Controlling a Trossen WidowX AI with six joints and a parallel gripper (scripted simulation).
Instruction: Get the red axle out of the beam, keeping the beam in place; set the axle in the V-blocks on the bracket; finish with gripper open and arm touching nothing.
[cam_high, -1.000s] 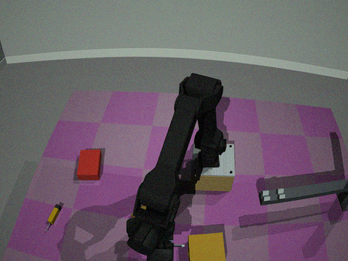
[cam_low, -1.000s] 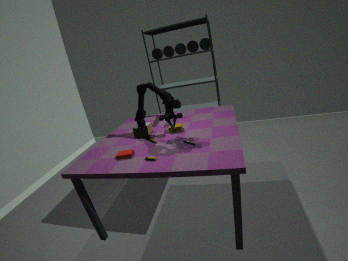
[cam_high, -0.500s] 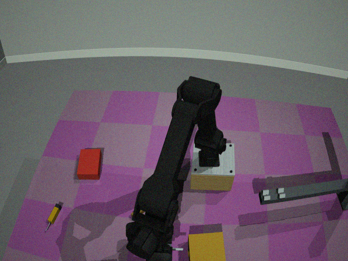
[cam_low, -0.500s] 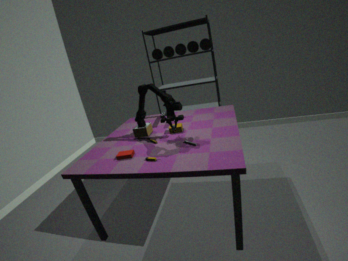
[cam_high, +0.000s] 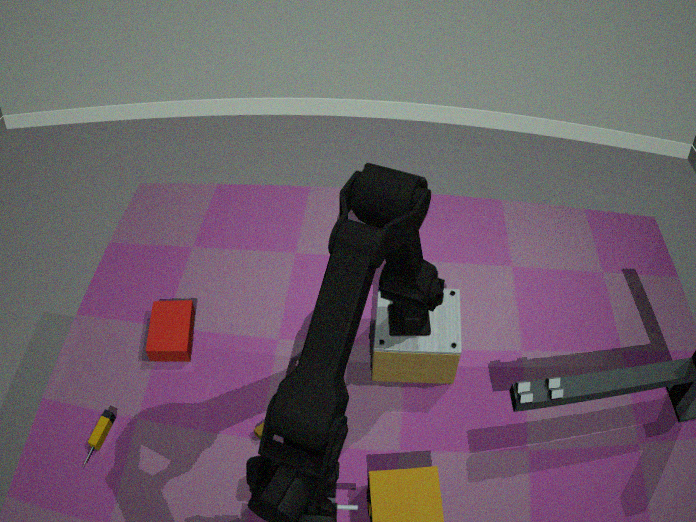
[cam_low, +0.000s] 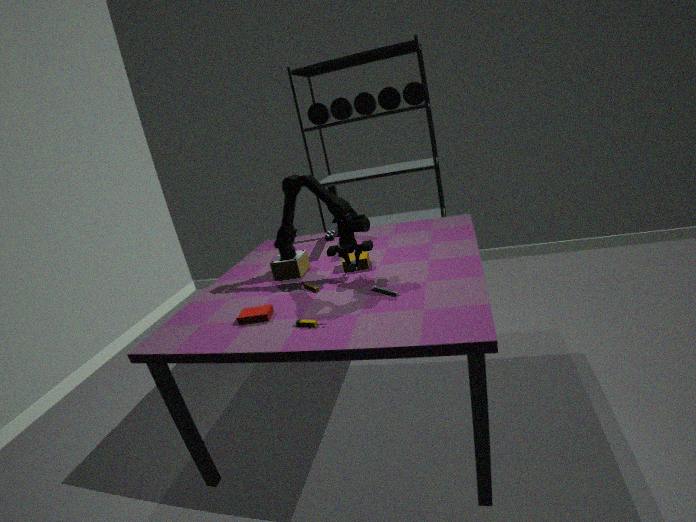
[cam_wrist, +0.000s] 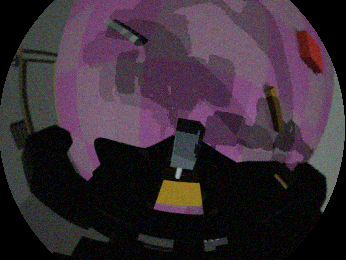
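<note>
Now: gripper tip 10 mm past the yellow beam, 130 mm to the right of it and 20 mm above it. Also, from my gripper tip: grey-blue peg (20 mm to the left, 10 mm above); small yellow screwdriver (110 mm behind, 380 mm to the right, 40 mm below); brown rod (180 mm behind, 60 mm to the right, 40 mm below).
</note>
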